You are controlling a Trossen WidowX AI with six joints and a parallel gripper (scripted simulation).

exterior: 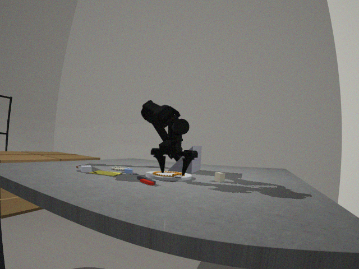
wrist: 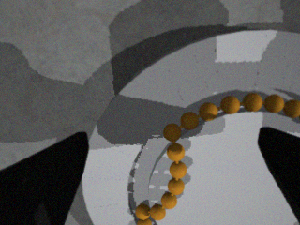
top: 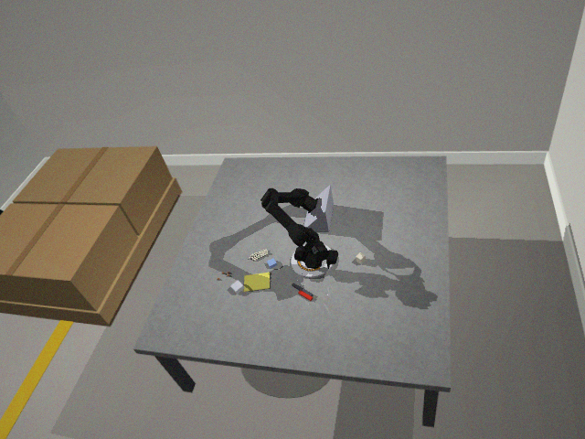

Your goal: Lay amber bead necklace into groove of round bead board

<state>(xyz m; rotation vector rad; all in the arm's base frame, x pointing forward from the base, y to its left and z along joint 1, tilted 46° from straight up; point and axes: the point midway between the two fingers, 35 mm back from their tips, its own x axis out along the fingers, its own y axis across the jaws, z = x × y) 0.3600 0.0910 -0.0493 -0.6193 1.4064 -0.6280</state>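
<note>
My gripper tip is 5 cm past the round bead board, 4 cm to the left of it and 1 cm above it. From my gripper tip the other things lie so: blue cube (23 cm to the right, 1 cm below, 1 cm behind); cream cube (18 cm to the left, 7 cm behind); red-handled tool (13 cm ahead, 4 cm to the right, 2 cm below).
</note>
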